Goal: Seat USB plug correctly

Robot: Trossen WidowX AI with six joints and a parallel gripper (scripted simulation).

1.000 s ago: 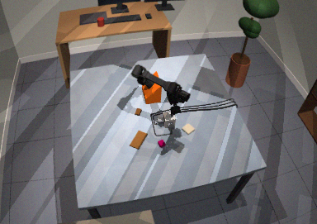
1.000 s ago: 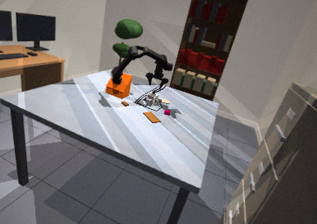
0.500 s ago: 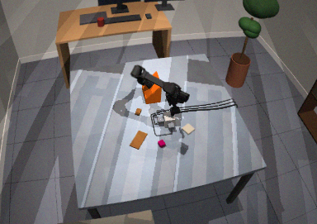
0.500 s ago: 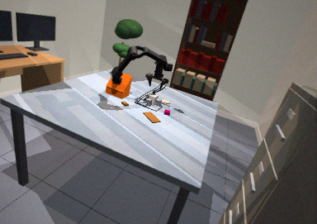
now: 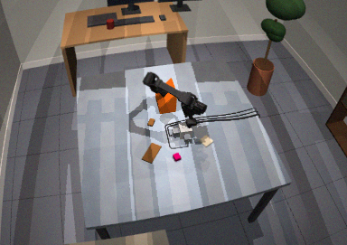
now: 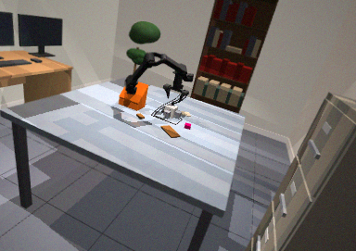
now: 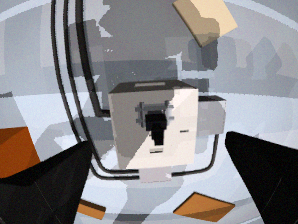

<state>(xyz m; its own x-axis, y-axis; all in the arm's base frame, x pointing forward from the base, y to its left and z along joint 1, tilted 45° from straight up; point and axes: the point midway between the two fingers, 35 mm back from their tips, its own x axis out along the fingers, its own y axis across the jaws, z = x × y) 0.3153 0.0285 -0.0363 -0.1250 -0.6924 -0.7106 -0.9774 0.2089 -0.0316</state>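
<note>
Right now the dark USB plug is 3 cm below my gripper tip. Also, from my gripper tip: magenta cube (16 cm ahead, 13 cm to the right, 10 cm below); small brown block (19 cm to the right, 17 cm behind, 11 cm below); orange plate (27 cm to the right, 11 cm below, 7 cm ahead).
</note>
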